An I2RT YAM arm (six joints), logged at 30 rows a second.
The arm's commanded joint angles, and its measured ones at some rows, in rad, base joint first. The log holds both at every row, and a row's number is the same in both.
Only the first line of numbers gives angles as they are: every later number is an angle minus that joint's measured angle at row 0.
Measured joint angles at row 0: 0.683, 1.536, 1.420, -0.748, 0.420, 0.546
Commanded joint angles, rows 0 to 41: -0.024, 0.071, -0.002, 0.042, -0.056, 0.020; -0.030, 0.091, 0.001, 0.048, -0.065, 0.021; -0.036, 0.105, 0.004, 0.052, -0.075, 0.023; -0.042, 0.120, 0.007, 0.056, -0.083, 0.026; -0.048, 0.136, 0.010, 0.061, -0.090, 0.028; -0.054, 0.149, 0.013, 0.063, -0.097, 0.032; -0.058, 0.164, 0.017, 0.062, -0.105, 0.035; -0.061, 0.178, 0.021, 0.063, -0.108, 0.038; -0.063, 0.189, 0.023, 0.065, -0.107, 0.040; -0.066, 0.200, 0.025, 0.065, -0.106, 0.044; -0.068, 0.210, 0.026, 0.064, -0.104, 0.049; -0.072, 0.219, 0.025, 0.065, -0.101, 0.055; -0.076, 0.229, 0.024, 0.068, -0.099, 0.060; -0.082, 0.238, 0.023, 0.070, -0.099, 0.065; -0.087, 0.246, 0.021, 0.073, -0.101, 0.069; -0.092, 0.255, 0.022, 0.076, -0.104, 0.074; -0.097, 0.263, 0.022, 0.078, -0.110, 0.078; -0.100, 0.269, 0.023, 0.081, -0.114, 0.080; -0.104, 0.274, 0.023, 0.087, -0.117, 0.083; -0.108, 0.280, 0.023, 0.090, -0.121, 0.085; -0.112, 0.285, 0.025, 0.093, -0.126, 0.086; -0.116, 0.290, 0.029, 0.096, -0.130, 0.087; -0.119, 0.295, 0.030, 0.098, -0.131, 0.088; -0.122, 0.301, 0.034, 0.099, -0.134, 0.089; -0.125, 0.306, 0.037, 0.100, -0.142, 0.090; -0.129, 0.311, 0.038, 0.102, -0.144, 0.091; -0.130, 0.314, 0.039, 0.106, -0.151, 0.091; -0.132, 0.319, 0.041, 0.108, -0.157, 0.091; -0.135, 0.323, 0.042, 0.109, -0.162, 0.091; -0.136, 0.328, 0.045, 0.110, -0.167, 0.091; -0.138, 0.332, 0.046, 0.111, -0.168, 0.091; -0.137, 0.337, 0.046, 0.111, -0.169, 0.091; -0.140, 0.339, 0.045, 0.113, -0.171, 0.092; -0.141, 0.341, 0.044, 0.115, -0.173, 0.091; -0.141, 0.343, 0.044, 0.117, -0.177, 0.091; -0.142, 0.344, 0.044, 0.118, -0.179, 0.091; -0.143, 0.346, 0.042, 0.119, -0.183, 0.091; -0.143, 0.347, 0.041, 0.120, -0.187, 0.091; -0.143, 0.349, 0.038, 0.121, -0.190, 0.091; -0.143, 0.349, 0.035, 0.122, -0.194, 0.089; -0.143, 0.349, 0.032, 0.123, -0.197, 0.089; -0.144, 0.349, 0.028, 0.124, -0.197, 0.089
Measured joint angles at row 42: -0.135, 0.327, 0.017, 0.104, -0.169, 0.082
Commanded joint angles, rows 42 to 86: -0.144, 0.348, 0.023, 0.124, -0.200, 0.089; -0.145, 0.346, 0.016, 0.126, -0.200, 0.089; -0.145, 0.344, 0.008, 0.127, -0.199, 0.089; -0.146, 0.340, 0.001, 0.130, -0.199, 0.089; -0.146, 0.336, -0.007, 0.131, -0.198, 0.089; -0.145, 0.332, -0.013, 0.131, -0.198, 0.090; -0.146, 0.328, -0.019, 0.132, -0.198, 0.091; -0.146, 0.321, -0.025, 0.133, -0.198, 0.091; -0.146, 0.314, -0.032, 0.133, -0.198, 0.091; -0.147, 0.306, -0.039, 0.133, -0.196, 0.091; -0.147, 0.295, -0.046, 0.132, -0.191, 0.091; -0.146, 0.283, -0.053, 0.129, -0.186, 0.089; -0.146, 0.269, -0.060, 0.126, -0.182, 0.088; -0.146, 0.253, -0.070, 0.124, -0.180, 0.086; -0.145, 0.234, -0.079, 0.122, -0.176, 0.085; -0.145, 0.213, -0.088, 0.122, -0.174, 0.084; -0.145, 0.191, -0.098, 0.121, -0.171, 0.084; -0.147, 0.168, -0.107, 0.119, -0.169, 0.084; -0.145, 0.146, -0.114, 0.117, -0.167, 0.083; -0.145, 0.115, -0.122, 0.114, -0.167, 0.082; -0.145, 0.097, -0.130, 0.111, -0.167, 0.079; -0.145, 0.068, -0.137, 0.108, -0.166, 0.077; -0.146, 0.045, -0.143, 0.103, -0.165, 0.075; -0.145, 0.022, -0.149, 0.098, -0.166, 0.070; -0.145, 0.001, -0.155, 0.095, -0.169, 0.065; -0.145, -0.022, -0.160, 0.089, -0.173, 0.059; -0.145, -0.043, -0.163, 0.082, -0.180, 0.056; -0.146, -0.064, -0.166, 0.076, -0.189, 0.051; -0.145, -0.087, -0.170, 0.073, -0.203, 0.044; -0.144, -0.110, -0.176, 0.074, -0.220, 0.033; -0.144, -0.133, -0.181, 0.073, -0.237, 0.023; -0.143, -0.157, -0.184, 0.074, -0.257, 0.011; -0.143, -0.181, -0.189, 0.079, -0.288, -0.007; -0.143, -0.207, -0.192, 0.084, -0.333, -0.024; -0.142, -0.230, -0.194, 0.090, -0.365, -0.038; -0.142, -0.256, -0.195, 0.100, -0.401, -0.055; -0.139, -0.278, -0.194, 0.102, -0.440, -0.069; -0.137, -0.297, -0.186, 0.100, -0.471, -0.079; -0.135, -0.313, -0.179, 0.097, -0.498, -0.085; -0.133, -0.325, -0.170, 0.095, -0.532, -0.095; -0.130, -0.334, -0.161, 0.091, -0.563, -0.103; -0.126, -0.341, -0.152, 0.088, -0.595, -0.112; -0.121, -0.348, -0.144, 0.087, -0.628, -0.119; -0.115, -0.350, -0.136, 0.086, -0.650, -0.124; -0.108, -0.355, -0.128, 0.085, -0.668, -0.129
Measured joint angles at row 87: -0.131, -0.334, -0.174, 0.099, -0.503, -0.073
